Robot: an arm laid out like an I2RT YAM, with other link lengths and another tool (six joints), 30 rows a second.
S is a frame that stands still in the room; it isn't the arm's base.
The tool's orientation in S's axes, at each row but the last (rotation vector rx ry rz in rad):
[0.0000, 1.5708, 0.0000]
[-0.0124, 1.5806, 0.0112]
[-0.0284, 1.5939, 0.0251]
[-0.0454, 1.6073, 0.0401]
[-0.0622, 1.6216, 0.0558]
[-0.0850, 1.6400, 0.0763]
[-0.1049, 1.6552, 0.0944]
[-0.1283, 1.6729, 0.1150]
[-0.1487, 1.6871, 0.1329]
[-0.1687, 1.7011, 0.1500]
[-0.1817, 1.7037, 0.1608]
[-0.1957, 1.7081, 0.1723]
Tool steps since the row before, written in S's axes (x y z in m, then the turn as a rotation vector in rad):
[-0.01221, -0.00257, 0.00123, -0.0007, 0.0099, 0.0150]
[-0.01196, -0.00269, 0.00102, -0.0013, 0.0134, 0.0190]
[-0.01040, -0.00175, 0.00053, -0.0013, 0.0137, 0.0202]
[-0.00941, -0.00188, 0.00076, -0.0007, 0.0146, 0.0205]
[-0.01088, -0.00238, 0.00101, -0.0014, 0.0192, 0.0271]
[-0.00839, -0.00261, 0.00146, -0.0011, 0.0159, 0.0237]
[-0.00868, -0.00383, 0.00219, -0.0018, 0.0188, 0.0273]
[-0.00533, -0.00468, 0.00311, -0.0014, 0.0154, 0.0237]
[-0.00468, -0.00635, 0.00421, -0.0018, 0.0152, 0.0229]
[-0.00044, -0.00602, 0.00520, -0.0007, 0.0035, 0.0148]
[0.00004, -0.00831, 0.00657, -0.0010, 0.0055, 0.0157]
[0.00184, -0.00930, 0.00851, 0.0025, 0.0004, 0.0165]
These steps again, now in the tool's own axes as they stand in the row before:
[-0.00123, -0.00257, -0.01221, -0.0150, 0.0099, -0.0007]
[-0.00090, -0.00251, -0.01201, -0.0190, 0.0134, -0.0013]
[-0.00028, -0.00140, -0.01046, -0.0202, 0.0137, -0.0013]
[-0.00040, -0.00137, -0.00952, -0.0205, 0.0146, -0.0007]
[-0.00044, -0.00156, -0.01106, -0.0271, 0.0192, -0.0014]
[-0.00084, -0.00175, -0.00869, -0.0237, 0.0159, -0.0012]
[-0.00139, -0.00272, -0.00925, -0.0273, 0.0188, -0.0018]
[-0.00246, -0.00381, -0.00628, -0.0237, 0.0154, -0.0015]
[-0.00349, -0.00543, -0.00619, -0.0228, 0.0153, -0.0019]
[-0.00494, -0.00580, -0.00232, -0.0147, 0.0036, -0.0020]
[-0.00628, -0.00812, -0.00263, -0.0156, 0.0056, -0.0020]
[-0.00839, -0.00946, -0.00156, -0.0167, -0.0001, 0.0001]

